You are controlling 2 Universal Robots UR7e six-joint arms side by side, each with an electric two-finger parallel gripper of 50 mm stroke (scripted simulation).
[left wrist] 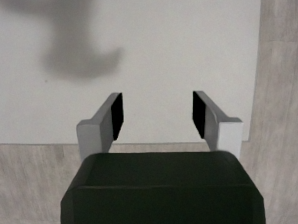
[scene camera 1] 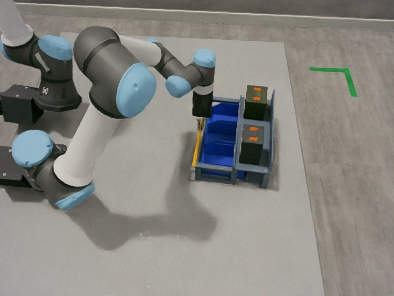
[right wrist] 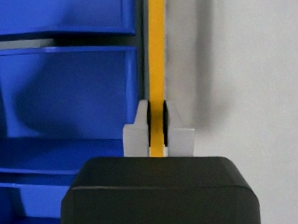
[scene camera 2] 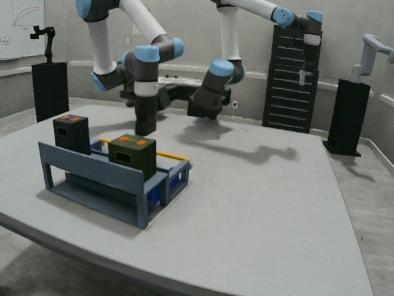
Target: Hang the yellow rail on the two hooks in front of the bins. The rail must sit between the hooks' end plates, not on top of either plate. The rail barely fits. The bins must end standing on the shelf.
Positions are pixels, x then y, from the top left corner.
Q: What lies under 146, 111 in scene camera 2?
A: My right gripper.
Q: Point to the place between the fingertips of my right gripper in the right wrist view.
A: At 156, 114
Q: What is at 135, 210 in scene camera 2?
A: A blue-grey shelf.
